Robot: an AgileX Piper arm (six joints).
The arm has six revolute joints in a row. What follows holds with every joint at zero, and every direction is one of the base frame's.
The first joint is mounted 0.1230 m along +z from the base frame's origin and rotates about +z.
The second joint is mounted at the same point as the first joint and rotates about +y.
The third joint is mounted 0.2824 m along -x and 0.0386 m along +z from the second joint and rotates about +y.
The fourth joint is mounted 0.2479 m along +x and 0.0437 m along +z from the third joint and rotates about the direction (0.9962, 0, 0.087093).
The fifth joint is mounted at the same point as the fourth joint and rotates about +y.
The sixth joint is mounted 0.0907 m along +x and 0.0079 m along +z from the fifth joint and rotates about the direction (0.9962, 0, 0.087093).
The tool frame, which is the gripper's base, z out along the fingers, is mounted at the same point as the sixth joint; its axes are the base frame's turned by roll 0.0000, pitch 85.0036 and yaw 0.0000 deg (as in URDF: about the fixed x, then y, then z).
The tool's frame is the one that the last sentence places.
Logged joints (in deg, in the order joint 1, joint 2, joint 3, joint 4, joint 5, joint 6), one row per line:
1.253 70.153 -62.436 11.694 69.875 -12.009
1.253 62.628 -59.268 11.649 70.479 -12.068
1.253 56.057 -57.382 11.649 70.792 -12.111
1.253 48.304 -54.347 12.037 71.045 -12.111
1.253 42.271 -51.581 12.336 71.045 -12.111
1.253 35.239 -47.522 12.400 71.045 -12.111
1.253 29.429 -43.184 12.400 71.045 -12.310
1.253 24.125 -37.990 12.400 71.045 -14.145
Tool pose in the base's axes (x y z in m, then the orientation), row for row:
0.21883 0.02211 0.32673 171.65 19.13 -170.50
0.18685 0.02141 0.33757 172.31 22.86 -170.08
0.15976 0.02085 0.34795 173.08 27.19 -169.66
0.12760 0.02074 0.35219 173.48 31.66 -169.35
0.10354 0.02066 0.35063 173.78 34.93 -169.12
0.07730 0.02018 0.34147 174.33 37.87 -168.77
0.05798 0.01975 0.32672 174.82 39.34 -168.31
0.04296 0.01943 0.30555 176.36 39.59 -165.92
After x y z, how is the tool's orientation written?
As angles about the fixed x, y, z axes (roll, pitch, yaw), in degrees.
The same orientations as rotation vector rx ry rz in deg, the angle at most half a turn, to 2 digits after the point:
-15.31 160.34 13.96
-15.74 156.59 13.29
-16.02 152.24 12.55
-16.18 147.74 12.34
-16.25 144.45 12.20
-16.34 141.49 11.80
-16.62 139.99 11.47
-18.85 139.52 10.65

